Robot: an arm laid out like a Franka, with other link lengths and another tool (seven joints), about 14 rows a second.
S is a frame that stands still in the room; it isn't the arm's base.
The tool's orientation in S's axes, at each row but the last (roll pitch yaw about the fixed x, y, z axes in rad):
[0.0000 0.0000 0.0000]
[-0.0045 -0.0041 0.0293]
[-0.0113 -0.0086 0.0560]
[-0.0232 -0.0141 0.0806]
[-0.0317 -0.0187 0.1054]
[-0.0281 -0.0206 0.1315]
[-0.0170 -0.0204 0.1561]
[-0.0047 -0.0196 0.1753]
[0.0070 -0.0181 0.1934]
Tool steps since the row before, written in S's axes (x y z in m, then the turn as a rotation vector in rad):
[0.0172 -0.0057 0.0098 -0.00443 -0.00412 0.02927]
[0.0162 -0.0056 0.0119 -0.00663 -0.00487 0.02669]
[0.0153 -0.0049 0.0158 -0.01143 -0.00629 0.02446]
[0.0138 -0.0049 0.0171 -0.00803 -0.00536 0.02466]
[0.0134 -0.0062 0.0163 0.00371 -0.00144 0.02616]
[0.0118 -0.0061 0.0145 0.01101 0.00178 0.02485]
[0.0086 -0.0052 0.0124 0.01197 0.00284 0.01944]
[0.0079 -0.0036 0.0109 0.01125 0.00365 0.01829]
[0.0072 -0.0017 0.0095 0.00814 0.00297 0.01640]
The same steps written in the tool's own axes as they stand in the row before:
[0.0172 -0.0057 0.0098 -0.00443 -0.00412 0.02927]
[0.0161 -0.0061 0.0118 -0.00666 -0.00479 0.02670]
[0.0151 -0.0059 0.0156 -0.01155 -0.00592 0.02449]
[0.0136 -0.0064 0.0168 -0.00809 -0.00527 0.02466]
[0.0130 -0.0081 0.0158 0.00403 -0.00265 0.02602]
[0.0112 -0.0080 0.0141 0.01166 -0.00037 0.02461]
[0.0079 -0.0067 0.0121 0.01266 0.00062 0.01920]
[0.0074 -0.0050 0.0107 0.01207 0.00155 0.01806]
[0.0069 -0.0030 0.0094 0.00885 0.00146 0.01623]

